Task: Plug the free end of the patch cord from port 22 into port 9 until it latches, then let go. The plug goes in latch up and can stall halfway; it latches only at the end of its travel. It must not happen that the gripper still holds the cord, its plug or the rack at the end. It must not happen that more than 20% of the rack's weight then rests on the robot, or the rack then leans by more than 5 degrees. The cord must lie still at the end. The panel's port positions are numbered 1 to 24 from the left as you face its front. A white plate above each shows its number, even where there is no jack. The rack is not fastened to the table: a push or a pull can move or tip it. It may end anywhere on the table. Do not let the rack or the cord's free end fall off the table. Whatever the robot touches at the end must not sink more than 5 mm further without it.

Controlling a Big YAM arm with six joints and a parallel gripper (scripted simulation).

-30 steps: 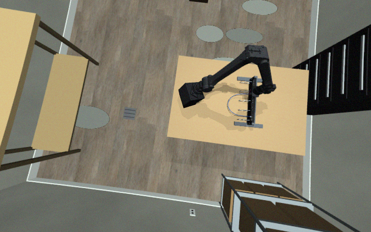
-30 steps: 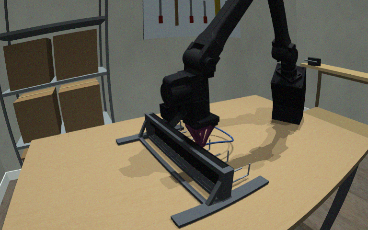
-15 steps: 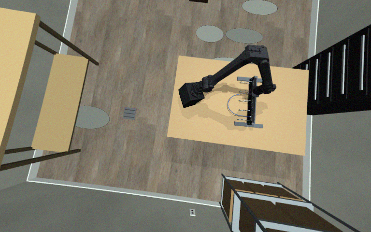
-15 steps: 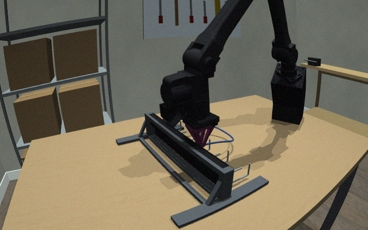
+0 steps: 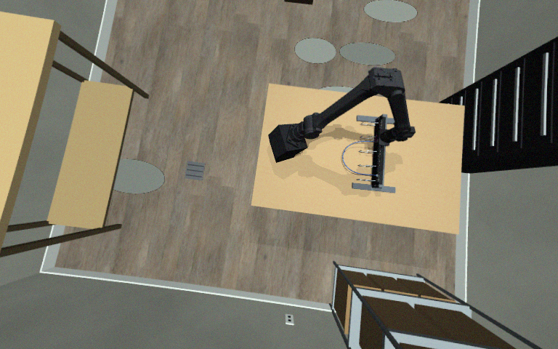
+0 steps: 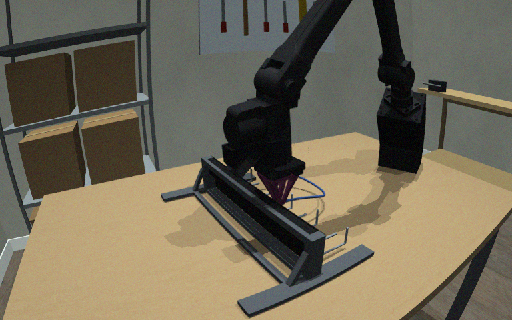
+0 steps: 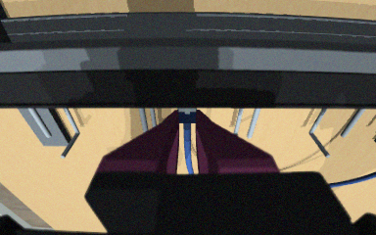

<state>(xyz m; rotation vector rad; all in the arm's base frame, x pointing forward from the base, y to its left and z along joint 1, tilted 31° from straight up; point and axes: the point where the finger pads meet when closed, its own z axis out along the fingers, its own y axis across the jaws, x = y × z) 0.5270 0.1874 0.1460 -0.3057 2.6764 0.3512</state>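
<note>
Now: hand 2 cm short of the grey plug and 1 cm to the right of it.
</note>
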